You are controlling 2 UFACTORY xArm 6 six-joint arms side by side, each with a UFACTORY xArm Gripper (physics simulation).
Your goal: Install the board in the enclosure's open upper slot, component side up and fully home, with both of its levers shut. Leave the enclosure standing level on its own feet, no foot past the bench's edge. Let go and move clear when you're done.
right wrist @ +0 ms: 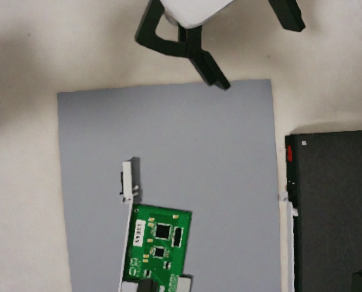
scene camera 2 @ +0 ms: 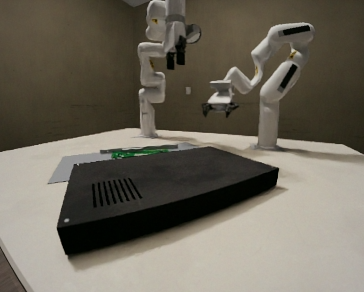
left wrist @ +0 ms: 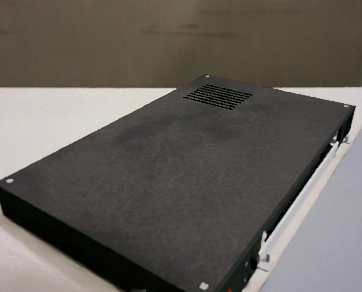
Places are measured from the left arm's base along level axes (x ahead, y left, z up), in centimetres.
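Where they show: left gripper, fingertip midpoint: [right wrist: 259,56] [scene camera 2: 215,114]; right gripper, fingertip midpoint: [scene camera 2: 175,67]; left arm's base at its link origin: [scene camera 2: 266,147]; right arm's base at its link origin: [scene camera 2: 148,136].
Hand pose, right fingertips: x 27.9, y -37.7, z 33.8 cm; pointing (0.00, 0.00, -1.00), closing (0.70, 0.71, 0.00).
Each offset is from my right fingertips to the top centre of the thing. "spot": to the spot under its first point. Level surfaces: height alone.
The green board {dx +3.2, dy -14.5, dz -31.6 cm} [scene camera 2: 140,153] [right wrist: 162,250] lies component side up on the grey mat {dz -33.6 cm} [scene camera 2: 62,171] [left wrist: 337,210] [right wrist: 225,150], with a pale faceplate along one long edge and a white lever {dx -10.2, dy -4.7, dz -31.8 cm} [right wrist: 127,179] at its end. The black enclosure {dx +26.5, dy +8.9, dz -28.8 cm} [scene camera 2: 175,180] [left wrist: 150,170] [right wrist: 332,200] lies flat beside the mat. A white strip {spot: dx +16.4, dy +0.4, dz -31.2 cm} [left wrist: 301,194] [right wrist: 290,240] runs along its front, with a dark opening above it. Its feet are hidden. My left gripper [scene camera 2: 217,114] [right wrist: 259,56] is open above the bench, beyond the mat's edge. My right gripper [scene camera 2: 176,65] [right wrist: 252,285] is open and empty, high above the mat.
The left arm's base [scene camera 2: 269,125] and right arm's base [scene camera 2: 148,120] stand at the back of the pale bench {dz -33.8 cm} [scene camera 2: 210,255]. The bench's edge runs along the lower left in the scene view. A wall [scene camera 2: 75,75] [left wrist: 100,45] stands behind.
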